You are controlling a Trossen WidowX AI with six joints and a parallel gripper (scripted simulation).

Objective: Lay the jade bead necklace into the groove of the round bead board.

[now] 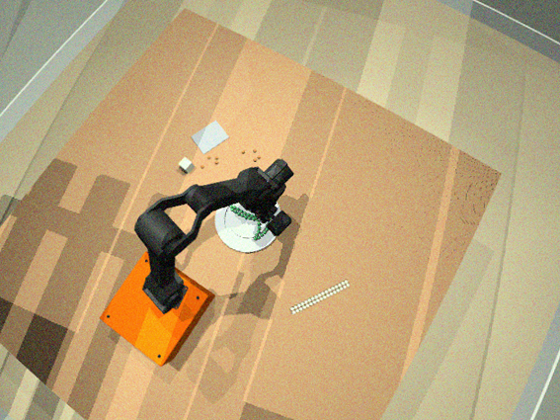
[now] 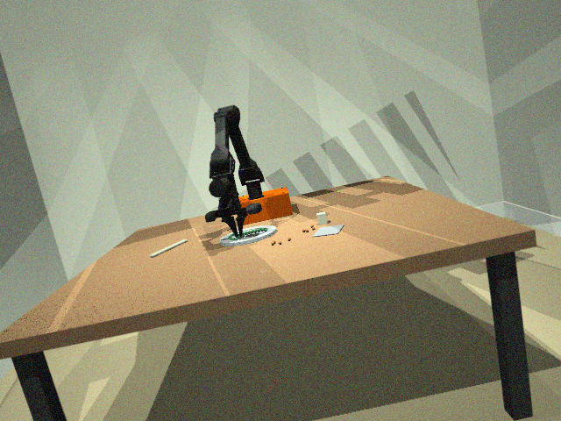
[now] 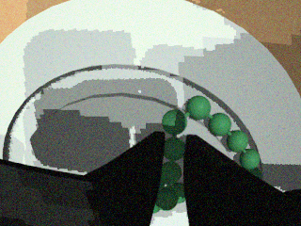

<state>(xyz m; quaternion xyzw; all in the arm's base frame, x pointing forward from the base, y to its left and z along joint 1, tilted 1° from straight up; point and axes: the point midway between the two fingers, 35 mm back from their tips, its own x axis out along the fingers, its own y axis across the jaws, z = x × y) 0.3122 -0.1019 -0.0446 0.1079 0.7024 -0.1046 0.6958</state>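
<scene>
The round bead board lies 30 mm behind my gripper tip, 30 mm to the left of it and 10 mm below it. Also, from my gripper tip: grey flat plate (160 mm ahead, 280 mm to the left, 10 mm below); small white cube (30 mm ahead, 290 mm to the left).
</scene>
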